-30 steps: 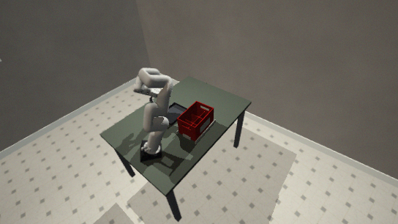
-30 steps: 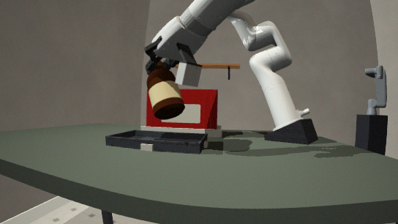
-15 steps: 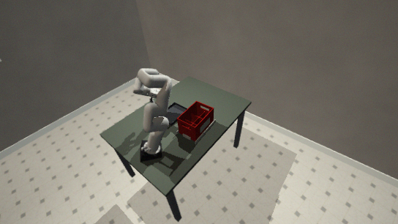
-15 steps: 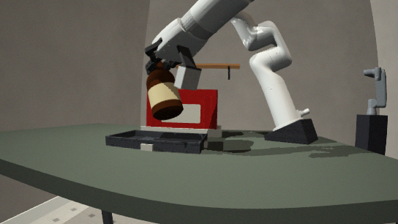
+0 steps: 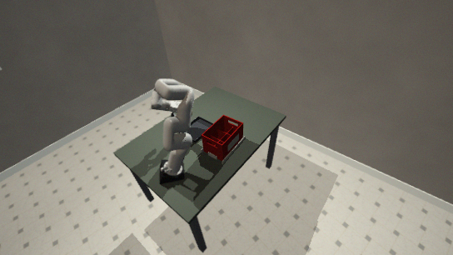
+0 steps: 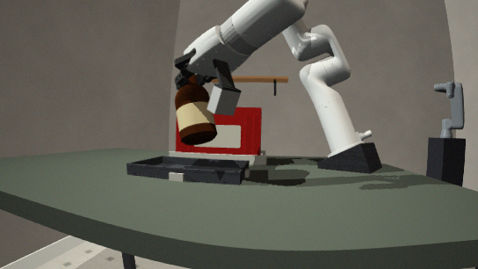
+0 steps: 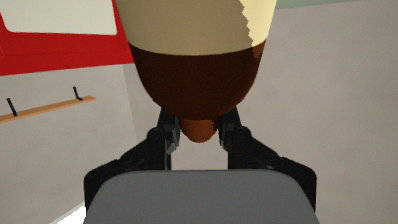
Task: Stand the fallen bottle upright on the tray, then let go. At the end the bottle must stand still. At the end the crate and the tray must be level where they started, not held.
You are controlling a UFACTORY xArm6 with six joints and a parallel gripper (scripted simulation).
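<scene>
The brown bottle is 1 cm behind my hand, 1 cm to the left of it and 5 cm below it. From my hand the other things lie so: dark tray: 1 cm ahead, 5 cm to the right, 19 cm below; crate: 2 cm ahead, 35 cm to the right, 12 cm below.
</scene>
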